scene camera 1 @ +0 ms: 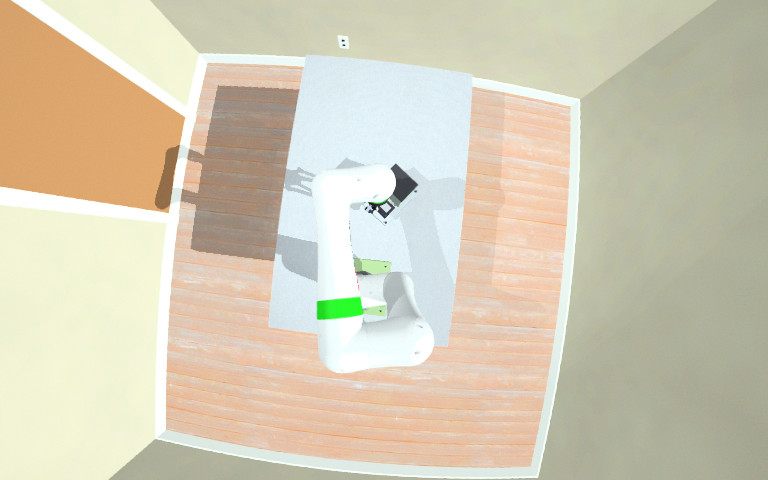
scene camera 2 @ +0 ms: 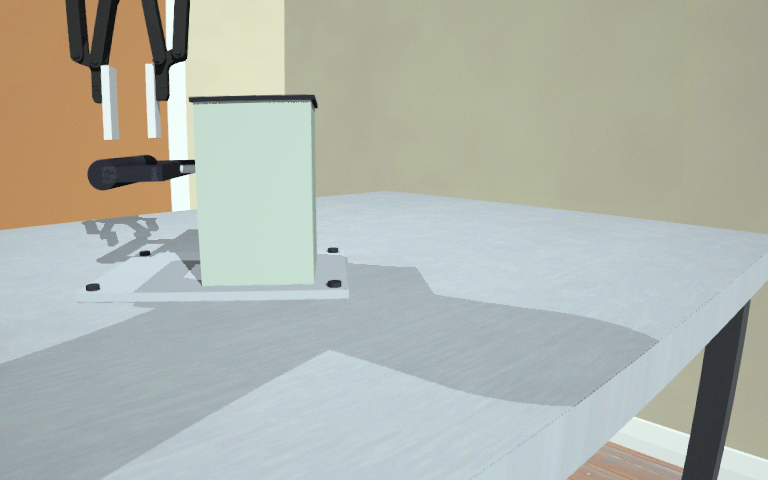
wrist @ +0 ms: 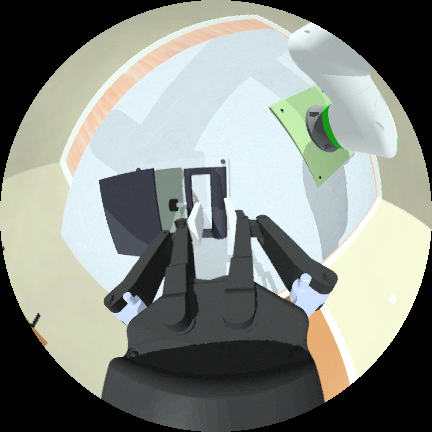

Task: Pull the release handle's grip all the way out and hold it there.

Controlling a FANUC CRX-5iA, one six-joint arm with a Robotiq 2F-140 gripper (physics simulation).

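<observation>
The release handle's housing (scene camera 1: 405, 183) (scene camera 2: 254, 192) (wrist: 130, 210) is a pale green box with a dark top. Its black grip (scene camera 2: 121, 172) (wrist: 219, 190) is a rectangular frame with a thick round outer bar. In scene camera 2 it stands out level from the housing's left side on a short silver shaft (scene camera 2: 186, 168). My gripper (scene camera 2: 131, 137) (wrist: 213, 209) is partly open and empty. Its white finger pads point down above the grip, apart from it, with a gap visible in scene camera 2. In scene camera 1 my arm partly hides the gripper and handle.
The housing stands on a white baseplate (scene camera 2: 107, 294) with dark bolts, on the pale table (scene camera 1: 385, 113) (scene camera 2: 538, 266). My white arm (scene camera 1: 334, 243) (wrist: 360, 110) reaches over the table from its green mounting plate (scene camera 1: 373, 266) (wrist: 292, 117). Walls surround the table.
</observation>
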